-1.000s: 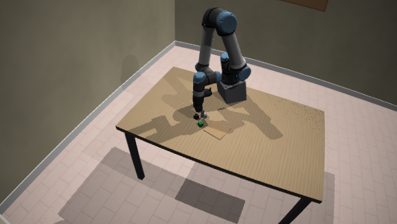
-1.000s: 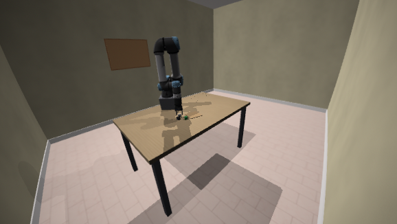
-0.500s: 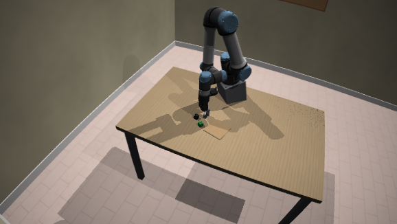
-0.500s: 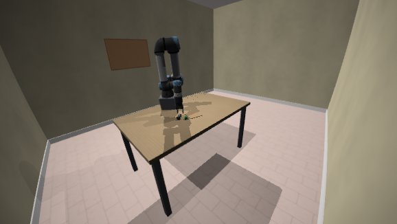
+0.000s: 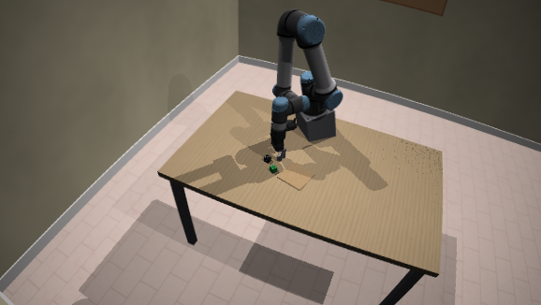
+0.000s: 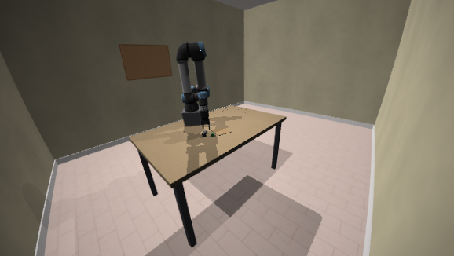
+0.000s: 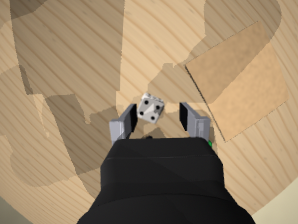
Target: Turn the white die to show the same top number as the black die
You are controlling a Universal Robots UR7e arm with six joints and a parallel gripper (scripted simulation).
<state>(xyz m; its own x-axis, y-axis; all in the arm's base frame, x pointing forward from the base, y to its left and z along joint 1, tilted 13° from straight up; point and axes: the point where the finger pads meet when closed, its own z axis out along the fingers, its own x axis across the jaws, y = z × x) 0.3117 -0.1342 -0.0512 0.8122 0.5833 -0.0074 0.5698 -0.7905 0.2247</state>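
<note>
Now: hand 1 cm past the white die, 1 cm to the left of it and 4 cm above it. The rest, counted from my hand: tan mat: 9 cm ahead, 10 cm to the left, 6 cm below; green die: 9 cm ahead, 2 cm to the right, 4 cm below; black die: 3 cm ahead, 7 cm to the right, 4 cm below.
</note>
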